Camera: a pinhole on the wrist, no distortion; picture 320 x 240 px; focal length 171.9 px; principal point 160.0 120.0 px. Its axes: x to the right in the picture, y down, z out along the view. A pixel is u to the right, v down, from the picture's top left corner.
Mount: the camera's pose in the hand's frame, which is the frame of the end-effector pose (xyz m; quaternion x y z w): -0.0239 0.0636 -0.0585 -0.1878 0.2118 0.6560 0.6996
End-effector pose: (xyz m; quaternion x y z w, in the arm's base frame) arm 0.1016 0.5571 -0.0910 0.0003 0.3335 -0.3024 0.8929
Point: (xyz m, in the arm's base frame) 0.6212 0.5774 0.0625
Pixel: 134 52
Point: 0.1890 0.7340 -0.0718
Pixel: 226 170
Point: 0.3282 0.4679 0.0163
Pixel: 27 17
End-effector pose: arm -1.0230 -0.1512 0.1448 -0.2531 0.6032 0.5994 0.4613
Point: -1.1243 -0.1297 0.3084
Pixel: 224 228
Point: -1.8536 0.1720 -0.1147
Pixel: outside the picture
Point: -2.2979 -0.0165 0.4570
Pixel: outside the picture
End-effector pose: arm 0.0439 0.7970 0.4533 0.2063 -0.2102 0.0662 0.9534
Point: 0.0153 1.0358 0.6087
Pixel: 272 71
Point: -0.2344 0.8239 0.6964
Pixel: 108 186
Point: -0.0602 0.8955 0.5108
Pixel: 159 187
